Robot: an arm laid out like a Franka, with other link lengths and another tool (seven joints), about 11 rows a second.
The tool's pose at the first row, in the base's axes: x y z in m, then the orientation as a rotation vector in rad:
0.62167 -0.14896 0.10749 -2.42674 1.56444 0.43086
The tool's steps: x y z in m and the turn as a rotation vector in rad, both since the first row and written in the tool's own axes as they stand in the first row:
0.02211 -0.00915 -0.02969 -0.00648 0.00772 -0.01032
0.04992 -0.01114 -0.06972 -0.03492 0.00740 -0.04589
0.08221 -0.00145 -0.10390 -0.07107 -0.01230 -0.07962
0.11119 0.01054 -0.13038 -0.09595 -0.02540 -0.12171
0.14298 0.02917 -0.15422 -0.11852 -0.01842 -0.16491
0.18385 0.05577 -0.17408 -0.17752 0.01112 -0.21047
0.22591 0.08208 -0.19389 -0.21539 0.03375 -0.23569
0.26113 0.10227 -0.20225 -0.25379 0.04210 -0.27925
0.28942 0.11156 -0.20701 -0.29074 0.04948 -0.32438
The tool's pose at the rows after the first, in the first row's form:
0.64232 -0.17404 0.12745 -2.44308 1.55531 0.42585
0.65995 -0.21039 0.15480 -2.48769 1.51323 0.44490
0.66793 -0.25332 0.17476 -2.52420 1.46561 0.49358
0.67157 -0.29176 0.18868 -2.56048 1.40707 0.52283
0.66992 -0.33440 0.19894 -2.60730 1.35356 0.52657
0.66404 -0.38663 0.20201 -2.69588 1.30561 0.53684
0.65888 -0.43974 0.20460 -2.75260 1.27990 0.53982
0.65522 -0.48066 0.19915 -2.80973 1.22126 0.55598
0.65835 -0.51004 0.19314 2.86348 -1.15741 -0.57118

